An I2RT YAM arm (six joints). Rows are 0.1 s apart.
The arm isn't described. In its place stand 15 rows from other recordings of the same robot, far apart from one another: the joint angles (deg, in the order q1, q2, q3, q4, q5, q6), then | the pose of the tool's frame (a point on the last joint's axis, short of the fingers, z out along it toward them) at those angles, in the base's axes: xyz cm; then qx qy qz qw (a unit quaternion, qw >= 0).
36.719, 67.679, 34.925, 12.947, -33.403, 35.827 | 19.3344 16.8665 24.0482 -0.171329 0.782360 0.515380 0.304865
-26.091, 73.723, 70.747, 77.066, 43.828, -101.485 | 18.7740 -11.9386 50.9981 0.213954 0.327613 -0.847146 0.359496
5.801, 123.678, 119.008, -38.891, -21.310, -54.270 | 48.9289 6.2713 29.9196 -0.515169 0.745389 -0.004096 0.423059
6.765, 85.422, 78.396, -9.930, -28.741, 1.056 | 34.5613 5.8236 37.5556 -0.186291 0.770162 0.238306 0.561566
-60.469, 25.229, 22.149, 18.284, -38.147, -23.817 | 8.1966 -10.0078 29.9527 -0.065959 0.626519 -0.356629 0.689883
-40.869, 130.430, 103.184, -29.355, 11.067, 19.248 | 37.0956 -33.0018 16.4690 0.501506 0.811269 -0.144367 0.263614
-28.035, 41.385, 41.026, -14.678, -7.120, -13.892 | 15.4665 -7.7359 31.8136 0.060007 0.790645 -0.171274 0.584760
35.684, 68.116, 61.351, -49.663, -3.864, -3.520 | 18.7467 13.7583 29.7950 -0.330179 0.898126 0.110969 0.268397
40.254, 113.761, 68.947, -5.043, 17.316, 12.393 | 32.1341 25.8191 14.2461 -0.173403 0.913689 0.023719 0.366799
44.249, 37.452, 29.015, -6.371, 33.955, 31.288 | 12.9674 9.8561 27.0983 0.091476 0.773066 0.174492 0.602954
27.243, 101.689, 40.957, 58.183, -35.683, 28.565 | 30.0265 17.7957 18.3060 -0.203824 0.690303 0.503590 0.477844
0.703, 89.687, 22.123, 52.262, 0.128, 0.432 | 27.3215 0.3273 14.5018 -0.001202 0.794954 0.005121 0.606647
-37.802, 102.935, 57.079, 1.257, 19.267, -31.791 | 28.4678 -23.5702 16.1226 0.112180 0.904888 -0.343897 0.224338
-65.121, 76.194, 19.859, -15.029, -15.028, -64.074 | 8.3000 -15.7040 9.6524 -0.012234 0.978484 -0.089647 0.185427
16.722, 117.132, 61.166, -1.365, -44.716, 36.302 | 35.7527 13.3567 9.5410 0.045482 0.892763 0.442757 0.069802
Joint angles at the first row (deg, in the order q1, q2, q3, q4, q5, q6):
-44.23, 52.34, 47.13, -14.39, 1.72, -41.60
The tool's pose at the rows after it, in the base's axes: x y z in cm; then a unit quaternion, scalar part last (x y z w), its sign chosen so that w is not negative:
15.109 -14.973 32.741 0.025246 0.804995 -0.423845 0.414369
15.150 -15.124 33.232 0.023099 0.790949 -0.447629 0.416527
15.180 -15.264 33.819 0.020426 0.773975 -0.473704 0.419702
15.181 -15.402 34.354 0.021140 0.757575 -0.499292 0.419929
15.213 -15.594 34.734 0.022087 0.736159 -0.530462 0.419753
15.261 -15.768 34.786 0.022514 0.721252 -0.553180 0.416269
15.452 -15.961 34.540 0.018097 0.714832 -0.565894 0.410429
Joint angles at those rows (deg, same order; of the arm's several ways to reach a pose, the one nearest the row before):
-44.23, 52.34, 47.13, -12.12, 3.07, -42.89
-44.23, 52.34, 47.13, -9.45, 4.36, -44.25
-44.23, 52.31, 47.13, -6.35, 5.63, -45.80
-44.23, 52.34, 47.11, -3.40, 7.22, -47.24
-44.23, 52.45, 46.41, 1.10, 9.10, -49.15
-44.23, 52.66, 45.52, 4.73, 10.59, -50.81
-44.12, 53.23, 44.69, 7.22, 11.38, -52.34

